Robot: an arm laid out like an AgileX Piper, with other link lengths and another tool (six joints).
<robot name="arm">
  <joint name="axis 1" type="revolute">
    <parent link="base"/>
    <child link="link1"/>
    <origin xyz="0 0 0.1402" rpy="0 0 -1.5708"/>
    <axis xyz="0 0 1"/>
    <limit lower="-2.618" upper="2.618"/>
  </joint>
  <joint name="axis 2" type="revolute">
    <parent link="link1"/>
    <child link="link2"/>
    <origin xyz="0 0 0" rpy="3.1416 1.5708 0"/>
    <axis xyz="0 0 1"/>
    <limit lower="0" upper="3.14"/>
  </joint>
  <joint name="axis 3" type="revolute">
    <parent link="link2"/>
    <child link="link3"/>
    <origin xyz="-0.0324 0.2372 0" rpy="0 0 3.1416"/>
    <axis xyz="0 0 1"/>
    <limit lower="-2.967" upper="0"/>
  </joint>
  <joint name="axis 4" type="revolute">
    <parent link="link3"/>
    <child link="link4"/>
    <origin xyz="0.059 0.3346 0" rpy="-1.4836 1.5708 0"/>
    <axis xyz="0 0 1"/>
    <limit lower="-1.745" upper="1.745"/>
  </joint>
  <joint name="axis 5" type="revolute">
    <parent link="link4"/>
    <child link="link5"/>
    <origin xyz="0 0 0" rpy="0 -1.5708 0"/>
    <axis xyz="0 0 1"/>
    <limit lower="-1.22" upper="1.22"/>
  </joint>
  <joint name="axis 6" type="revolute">
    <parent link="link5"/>
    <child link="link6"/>
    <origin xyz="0.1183 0 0" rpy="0 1.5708 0"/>
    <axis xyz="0 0 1"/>
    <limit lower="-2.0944" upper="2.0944"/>
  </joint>
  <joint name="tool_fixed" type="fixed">
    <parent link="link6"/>
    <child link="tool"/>
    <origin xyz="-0.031 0.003 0.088" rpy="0 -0.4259 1.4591"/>
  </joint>
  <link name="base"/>
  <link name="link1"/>
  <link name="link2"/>
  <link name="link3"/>
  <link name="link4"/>
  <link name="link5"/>
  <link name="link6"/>
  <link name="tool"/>
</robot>
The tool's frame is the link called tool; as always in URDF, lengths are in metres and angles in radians.
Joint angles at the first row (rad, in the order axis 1, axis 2, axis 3, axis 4, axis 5, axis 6):
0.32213 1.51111 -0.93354 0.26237 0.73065 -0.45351
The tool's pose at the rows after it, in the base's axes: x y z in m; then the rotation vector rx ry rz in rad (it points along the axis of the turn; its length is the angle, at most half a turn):
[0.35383 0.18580 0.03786 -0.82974 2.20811 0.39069]
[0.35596 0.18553 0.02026 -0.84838 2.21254 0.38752]
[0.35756 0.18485 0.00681 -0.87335 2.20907 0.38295]
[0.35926 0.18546 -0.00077 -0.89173 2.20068 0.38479]
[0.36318 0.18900 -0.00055 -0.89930 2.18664 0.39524]
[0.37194 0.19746 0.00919 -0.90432 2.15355 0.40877]
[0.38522 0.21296 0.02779 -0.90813 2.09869 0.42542]
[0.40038 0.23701 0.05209 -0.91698 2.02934 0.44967]
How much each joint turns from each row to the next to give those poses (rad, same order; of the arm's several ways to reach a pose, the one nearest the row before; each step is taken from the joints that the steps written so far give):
0.00031 0.05512 -0.00132 0.00935 -0.03816 -0.01752
-0.00002 0.05029 -0.00135 0.00704 -0.03796 -0.02601
0.00001 0.03825 -0.00139 0.00420 -0.03159 -0.02839
0.00001 0.02521 -0.00404 0.01078 -0.02077 -0.02795
0.00116 0.01511 -0.01586 0.01841 -0.00533 -0.02371
0.00718 0.00740 -0.03476 0.01980 0.00285 -0.01849
0.01808 0.00637 -0.05680 0.02036 0.00434 -0.01047
0.03223 0.01799 -0.08298 0.01972 0.00648 -0.00292

